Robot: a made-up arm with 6 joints. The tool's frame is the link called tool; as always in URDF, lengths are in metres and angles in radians. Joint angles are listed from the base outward.
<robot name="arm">
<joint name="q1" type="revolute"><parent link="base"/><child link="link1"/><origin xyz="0.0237 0.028 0.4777" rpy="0 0 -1.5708"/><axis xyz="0 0 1"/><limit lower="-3.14" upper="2.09"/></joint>
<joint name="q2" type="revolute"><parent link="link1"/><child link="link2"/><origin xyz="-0.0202 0.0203 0.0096" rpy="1.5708 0 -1.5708"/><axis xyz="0 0 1"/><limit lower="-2.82" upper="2.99"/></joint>
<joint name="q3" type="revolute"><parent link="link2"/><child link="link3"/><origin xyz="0.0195 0.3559 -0.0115" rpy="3.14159 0 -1.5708"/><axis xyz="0 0 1"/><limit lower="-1.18" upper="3.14"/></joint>
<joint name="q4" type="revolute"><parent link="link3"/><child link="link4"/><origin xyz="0.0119 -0.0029 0.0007" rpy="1.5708 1.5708 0"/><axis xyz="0 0 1"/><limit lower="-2.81" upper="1.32"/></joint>
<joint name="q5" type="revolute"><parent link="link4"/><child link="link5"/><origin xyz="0.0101 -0.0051 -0.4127" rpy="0 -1.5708 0"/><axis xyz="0 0 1"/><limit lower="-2.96" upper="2.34"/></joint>
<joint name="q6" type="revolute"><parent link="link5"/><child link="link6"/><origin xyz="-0.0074 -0.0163 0.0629" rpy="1.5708 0 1.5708"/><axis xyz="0 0 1"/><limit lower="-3.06" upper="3.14"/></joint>
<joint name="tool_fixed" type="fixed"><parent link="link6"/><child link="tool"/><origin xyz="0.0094 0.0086 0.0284" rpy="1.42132 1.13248 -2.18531"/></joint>
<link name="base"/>
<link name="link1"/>
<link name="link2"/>
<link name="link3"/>
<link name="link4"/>
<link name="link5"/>
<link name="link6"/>
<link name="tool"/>
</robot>
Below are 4 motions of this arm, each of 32 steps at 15 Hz.
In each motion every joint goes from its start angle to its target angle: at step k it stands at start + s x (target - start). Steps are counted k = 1, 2, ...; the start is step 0. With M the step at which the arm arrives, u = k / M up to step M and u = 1 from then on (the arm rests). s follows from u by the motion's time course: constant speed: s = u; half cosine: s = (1 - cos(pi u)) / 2; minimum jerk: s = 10 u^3 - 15 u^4 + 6 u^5.
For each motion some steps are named. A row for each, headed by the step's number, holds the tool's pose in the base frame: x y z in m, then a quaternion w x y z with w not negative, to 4 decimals.
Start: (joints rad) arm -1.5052 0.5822 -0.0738 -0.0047 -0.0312 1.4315
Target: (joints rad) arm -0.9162 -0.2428 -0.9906 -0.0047 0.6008 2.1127
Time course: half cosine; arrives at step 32
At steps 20, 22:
20: 0.1136 -0.2597 0.6007 0.7511 -0.3952 0.5125 -0.1305
22: 0.1142 -0.2294 0.5960 0.7341 -0.4393 0.5044 -0.1170

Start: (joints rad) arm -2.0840 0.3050 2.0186 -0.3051 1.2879 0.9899
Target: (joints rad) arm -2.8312 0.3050 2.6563 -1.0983 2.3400 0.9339
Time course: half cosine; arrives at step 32
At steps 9, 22, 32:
9: -0.0482 0.0073 1.2230 0.1984 0.8667 0.4489 0.0888
22: 0.0803 0.0730 1.2041 0.3275 0.7067 0.5572 -0.2880
32: 0.1412 0.0678 1.1817 0.3196 0.6178 0.6015 -0.3929

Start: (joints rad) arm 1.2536 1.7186 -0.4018 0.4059 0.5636 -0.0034
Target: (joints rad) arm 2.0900 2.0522 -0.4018 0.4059 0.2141 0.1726
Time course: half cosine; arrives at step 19
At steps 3, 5, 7, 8, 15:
3: 0.1167 0.1847 0.1134 0.4327 -0.1927 0.6897 0.5477
5: 0.1008 0.1804 0.1080 0.3942 -0.2426 0.6960 0.5489
7: 0.0813 0.1718 0.1013 0.3414 -0.3109 0.6989 0.5462
8: 0.0717 0.1658 0.0978 0.3114 -0.3496 0.6976 0.5424
15: 0.0356 0.1134 0.0799 0.1193 -0.5942 0.6375 0.4757

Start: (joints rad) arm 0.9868 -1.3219 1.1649 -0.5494 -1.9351 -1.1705
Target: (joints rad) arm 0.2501 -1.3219 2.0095 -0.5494 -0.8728 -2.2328
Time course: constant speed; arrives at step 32
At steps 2, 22, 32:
2: -0.3337 -0.5371 0.8077 0.3210 0.5915 0.0866 0.7345
22: -0.6135 -0.3514 0.5955 0.0368 -0.5062 0.0738 -0.8585
32: -0.6744 -0.1941 0.4854 0.1185 -0.3164 0.0004 -0.9412

